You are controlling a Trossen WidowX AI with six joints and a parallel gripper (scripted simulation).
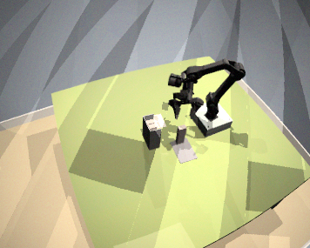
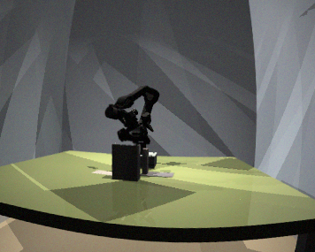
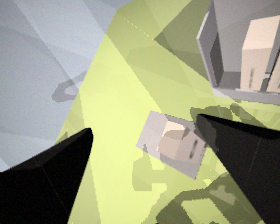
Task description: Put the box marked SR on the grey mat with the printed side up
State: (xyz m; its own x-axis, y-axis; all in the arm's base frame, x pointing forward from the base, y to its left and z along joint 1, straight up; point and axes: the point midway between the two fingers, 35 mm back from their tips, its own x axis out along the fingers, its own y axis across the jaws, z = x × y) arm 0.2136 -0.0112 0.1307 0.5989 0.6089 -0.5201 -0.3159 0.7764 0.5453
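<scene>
My gripper tip is 18 cm above the grey mat, 6 cm to the right of it and 1 cm short of it. From my gripper tip the other things lie so: white card 19 cm to the right, 18 cm below, 1 cm ahead.
</scene>
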